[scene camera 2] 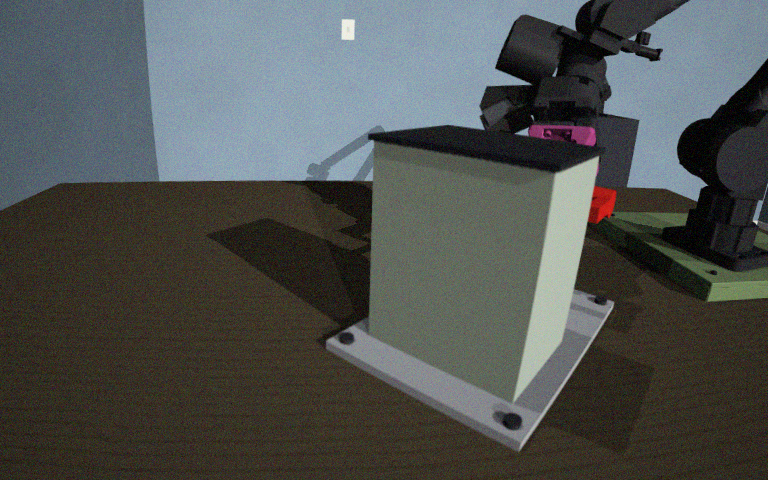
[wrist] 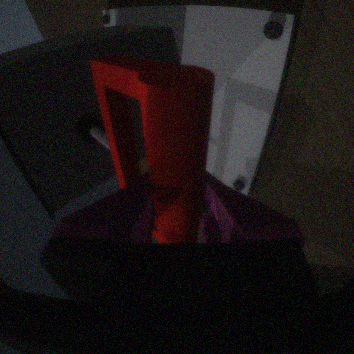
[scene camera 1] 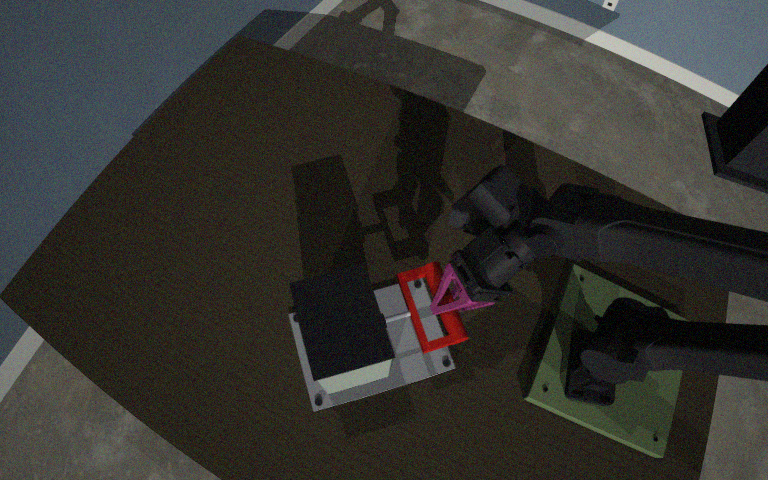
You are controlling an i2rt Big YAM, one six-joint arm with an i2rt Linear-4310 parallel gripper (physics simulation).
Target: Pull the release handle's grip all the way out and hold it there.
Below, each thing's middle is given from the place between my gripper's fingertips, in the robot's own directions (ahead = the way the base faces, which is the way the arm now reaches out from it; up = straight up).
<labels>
Now: the red release handle grip (scene camera 1: 454,327) 3 cm ahead of my hand, 1 cm to the left of it and 1 cm above it. Round my hand: grey base plate (scene camera 2: 510,424): 9 cm ahead, 5 cm to the left, 9 cm below.
</labels>
